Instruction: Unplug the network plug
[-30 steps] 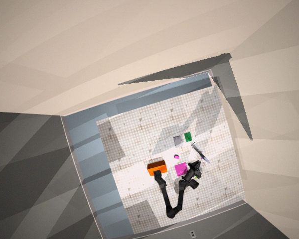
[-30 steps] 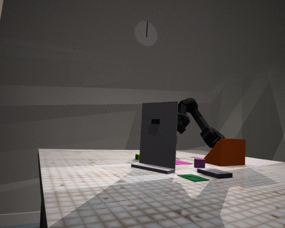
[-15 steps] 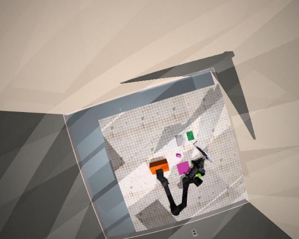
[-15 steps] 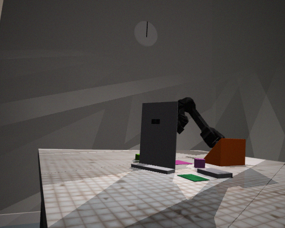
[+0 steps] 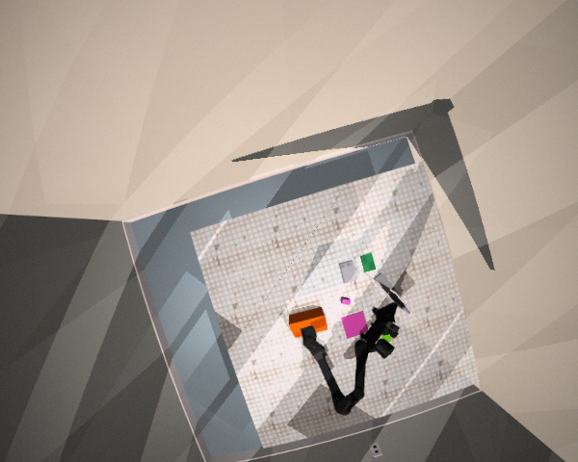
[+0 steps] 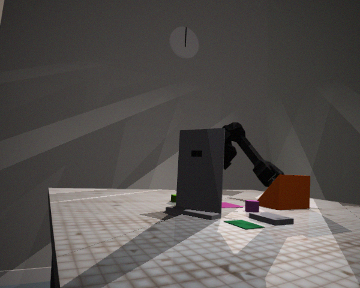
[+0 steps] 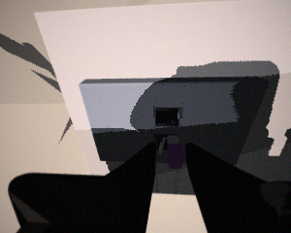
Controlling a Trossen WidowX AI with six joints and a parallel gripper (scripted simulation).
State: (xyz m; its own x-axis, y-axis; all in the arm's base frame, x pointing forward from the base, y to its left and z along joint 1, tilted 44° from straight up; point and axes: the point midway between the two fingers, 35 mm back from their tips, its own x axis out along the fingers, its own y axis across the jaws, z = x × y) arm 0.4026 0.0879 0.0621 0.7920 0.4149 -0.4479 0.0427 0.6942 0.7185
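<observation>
My gripper tip is now right at the purple network plug. From my gripper tip the other things lie so: flat green square: 20 mm behind, 180 mm to the left, 180 mm below; upright panel: 30 mm ahead, 60 mm below; flat magenta square: 180 mm behind, 120 mm to the right, 180 mm below.
</observation>
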